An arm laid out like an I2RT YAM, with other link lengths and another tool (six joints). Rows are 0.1 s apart.
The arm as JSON. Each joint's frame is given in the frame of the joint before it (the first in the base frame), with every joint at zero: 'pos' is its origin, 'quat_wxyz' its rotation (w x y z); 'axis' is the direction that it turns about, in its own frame. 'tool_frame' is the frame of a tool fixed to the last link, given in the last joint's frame.
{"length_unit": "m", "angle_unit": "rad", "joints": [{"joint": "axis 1", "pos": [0.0, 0.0, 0.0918], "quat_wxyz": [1.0, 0.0, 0.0, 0.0], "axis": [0.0, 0.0, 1.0]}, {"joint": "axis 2", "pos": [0.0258, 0.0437, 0.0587], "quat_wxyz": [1.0, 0.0, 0.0, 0.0], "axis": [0.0, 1.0, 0.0]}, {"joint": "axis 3", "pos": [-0.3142, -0.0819, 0.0], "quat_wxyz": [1.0, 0.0, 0.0, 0.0], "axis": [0.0, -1.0, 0.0]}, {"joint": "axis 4", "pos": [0.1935, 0.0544, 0.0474], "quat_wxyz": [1.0, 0.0, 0.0, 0.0], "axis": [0.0, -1.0, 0.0]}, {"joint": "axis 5", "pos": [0.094, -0.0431, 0.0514], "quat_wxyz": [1.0, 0.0, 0.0, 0.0], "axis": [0.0, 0.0, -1.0]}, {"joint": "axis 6", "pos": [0.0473, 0.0, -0.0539], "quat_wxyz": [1.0, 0.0, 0.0, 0.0], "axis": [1.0, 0.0, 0.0]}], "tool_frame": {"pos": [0.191, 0.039, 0.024], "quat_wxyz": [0.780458, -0.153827, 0.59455, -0.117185]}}
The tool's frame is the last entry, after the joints.
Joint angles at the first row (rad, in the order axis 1, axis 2, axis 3, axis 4, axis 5, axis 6):
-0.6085, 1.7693, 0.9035, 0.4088, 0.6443, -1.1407
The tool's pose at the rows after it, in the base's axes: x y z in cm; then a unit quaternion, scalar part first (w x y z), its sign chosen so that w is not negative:
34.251, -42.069, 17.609, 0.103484, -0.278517, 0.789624, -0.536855
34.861, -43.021, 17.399, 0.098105, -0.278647, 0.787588, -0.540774
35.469, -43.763, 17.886, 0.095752, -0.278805, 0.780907, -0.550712
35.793, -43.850, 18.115, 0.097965, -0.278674, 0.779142, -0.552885
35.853, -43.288, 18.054, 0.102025, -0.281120, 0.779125, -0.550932
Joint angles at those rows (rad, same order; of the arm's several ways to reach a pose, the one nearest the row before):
-0.6256, 1.8126, 0.9338, 0.4222, 0.6473, -1.1501
-0.6305, 1.8515, 0.9626, 0.4427, 0.6533, -1.1644
-0.6313, 1.8740, 0.9810, 0.4761, 0.6604, -1.1850
-0.6293, 1.8778, 0.9900, 0.4779, 0.6598, -1.1857
-0.6218, 1.8665, 0.9754, 0.4770, 0.6566, -1.1800

